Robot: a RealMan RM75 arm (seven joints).
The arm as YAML. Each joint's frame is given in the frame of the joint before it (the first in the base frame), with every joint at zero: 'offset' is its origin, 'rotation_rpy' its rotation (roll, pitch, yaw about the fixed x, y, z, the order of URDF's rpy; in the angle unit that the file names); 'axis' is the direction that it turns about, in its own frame. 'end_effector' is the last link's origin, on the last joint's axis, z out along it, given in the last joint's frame.
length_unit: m
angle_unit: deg
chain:
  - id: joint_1
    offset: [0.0, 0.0, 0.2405]
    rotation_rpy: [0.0, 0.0, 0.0]
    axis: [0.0, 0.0, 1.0]
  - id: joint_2
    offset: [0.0, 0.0, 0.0]
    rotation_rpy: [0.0, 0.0, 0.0]
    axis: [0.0, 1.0, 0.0]
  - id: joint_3
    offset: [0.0, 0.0, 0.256]
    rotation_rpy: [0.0, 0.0, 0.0]
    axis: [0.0, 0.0, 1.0]
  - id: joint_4
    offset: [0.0, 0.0, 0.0]
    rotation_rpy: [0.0, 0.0, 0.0]
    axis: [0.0, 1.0, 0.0]
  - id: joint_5
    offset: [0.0, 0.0, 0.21]
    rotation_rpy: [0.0, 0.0, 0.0]
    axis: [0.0, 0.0, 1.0]
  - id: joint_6
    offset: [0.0, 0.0, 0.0]
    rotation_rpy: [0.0, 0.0, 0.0]
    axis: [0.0, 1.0, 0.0]
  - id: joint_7
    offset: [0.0, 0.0, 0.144]
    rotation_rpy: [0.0, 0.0, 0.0]
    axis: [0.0, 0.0, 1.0]
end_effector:
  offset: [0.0, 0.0, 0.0]
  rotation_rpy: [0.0, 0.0, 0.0]
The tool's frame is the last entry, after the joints.
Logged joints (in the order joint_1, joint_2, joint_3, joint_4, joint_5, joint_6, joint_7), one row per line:
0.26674, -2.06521, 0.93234, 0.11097, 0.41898, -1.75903, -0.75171
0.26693, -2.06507, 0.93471, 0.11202, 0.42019, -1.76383, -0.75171
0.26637, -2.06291, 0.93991, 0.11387, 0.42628, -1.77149, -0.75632
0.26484, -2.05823, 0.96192, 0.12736, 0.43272, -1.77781, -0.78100
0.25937, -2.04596, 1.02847, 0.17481, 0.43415, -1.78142, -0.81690
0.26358, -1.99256, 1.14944, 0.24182, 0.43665, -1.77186, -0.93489
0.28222, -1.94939, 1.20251, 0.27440, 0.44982, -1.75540, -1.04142
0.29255, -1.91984, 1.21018, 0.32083, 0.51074, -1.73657, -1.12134
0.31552, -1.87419, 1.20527, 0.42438, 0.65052, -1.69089, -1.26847
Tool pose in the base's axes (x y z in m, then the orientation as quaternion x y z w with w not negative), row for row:
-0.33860, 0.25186, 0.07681, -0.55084, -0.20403, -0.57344, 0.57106
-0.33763, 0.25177, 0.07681, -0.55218, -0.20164, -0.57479, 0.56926
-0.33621, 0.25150, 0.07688, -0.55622, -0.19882, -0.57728, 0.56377
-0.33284, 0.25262, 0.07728, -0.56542, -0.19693, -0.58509, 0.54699
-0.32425, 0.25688, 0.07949, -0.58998, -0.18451, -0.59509, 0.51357
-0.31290, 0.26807, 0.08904, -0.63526, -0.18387, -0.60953, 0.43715
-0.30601, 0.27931, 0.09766, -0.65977, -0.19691, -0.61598, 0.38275
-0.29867, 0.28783, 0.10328, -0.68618, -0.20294, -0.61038, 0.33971
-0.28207, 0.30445, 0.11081, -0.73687, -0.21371, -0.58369, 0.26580
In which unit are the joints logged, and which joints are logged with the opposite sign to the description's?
The joints are logged in radians. Opposite sign: joint_1, joint_6.
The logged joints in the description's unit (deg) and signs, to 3 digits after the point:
-15.283, -118.328, 53.419, 6.358, 24.006, 100.785, -43.070
-15.294, -118.320, 53.555, 6.418, 24.075, 101.060, -43.070
-15.262, -118.196, 53.853, 6.524, 24.424, 101.499, -43.334
-15.174, -117.928, 55.114, 7.297, 24.793, 101.861, -44.748
-14.861, -117.225, 58.927, 10.016, 24.875, 102.068, -46.805
-15.102, -114.165, 65.858, 13.855, 25.018, 101.520, -53.565
-16.170, -111.692, 68.899, 15.722, 25.773, 100.577, -59.669
-16.762, -109.999, 69.338, 18.382, 29.263, 99.498, -64.248
-18.078, -107.383, 69.057, 24.315, 37.272, 96.881, -72.678

